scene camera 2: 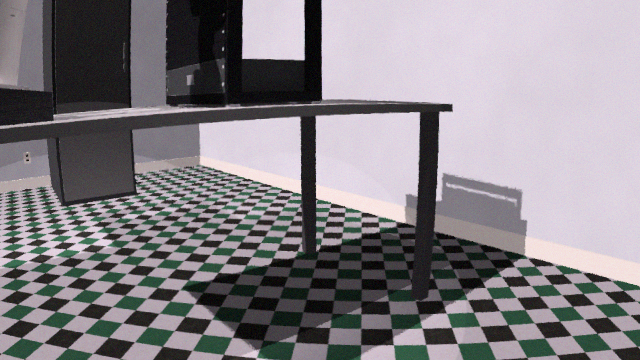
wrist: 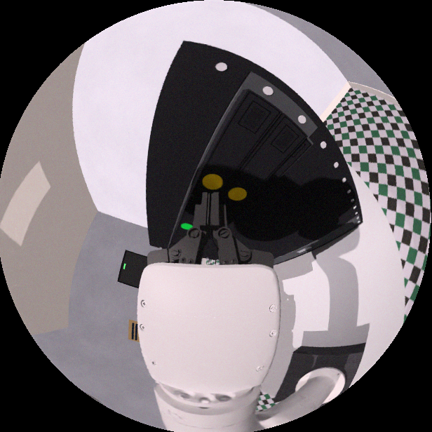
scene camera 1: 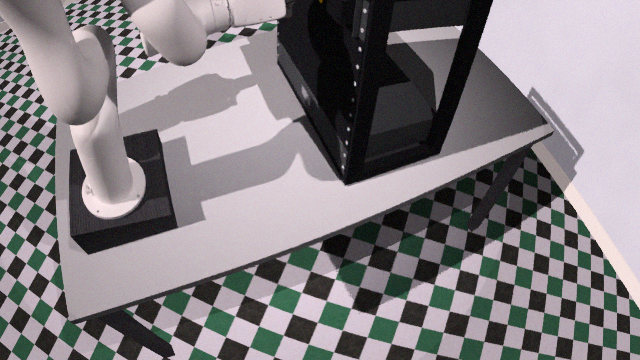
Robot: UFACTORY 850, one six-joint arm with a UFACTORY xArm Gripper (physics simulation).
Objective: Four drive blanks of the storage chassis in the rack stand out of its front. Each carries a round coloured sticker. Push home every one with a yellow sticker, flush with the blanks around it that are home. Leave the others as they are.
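In the wrist view one yellow sticker (wrist: 212, 181) is just beyond my fingertips and a second yellow sticker (wrist: 237, 194) is to its right and slightly lower. A green sticker (wrist: 186, 226) shows left of my fingers. The blanks bearing them lie in deep shadow, so how far each stands out is hard to tell. A fourth sticker does not show. The storage chassis (wrist: 274, 117) sits in the black rack (wrist: 170, 115) (scene camera 1: 353, 120) (scene camera 2: 313, 50). My gripper (wrist: 210, 200) is shut and empty, in front of the chassis; whether the tips touch a blank cannot be told.
The rack stands on a grey table (scene camera 1: 240, 210) (scene camera 2: 380, 107). The arm's dark base block (scene camera 1: 150, 155) is at the table's left. Black rack posts with pale holes rise beside the chassis. A tall dark cabinet (scene camera 2: 92, 55) stands behind the table, and a pale wall (scene camera 2: 475, 60) is behind the rack.
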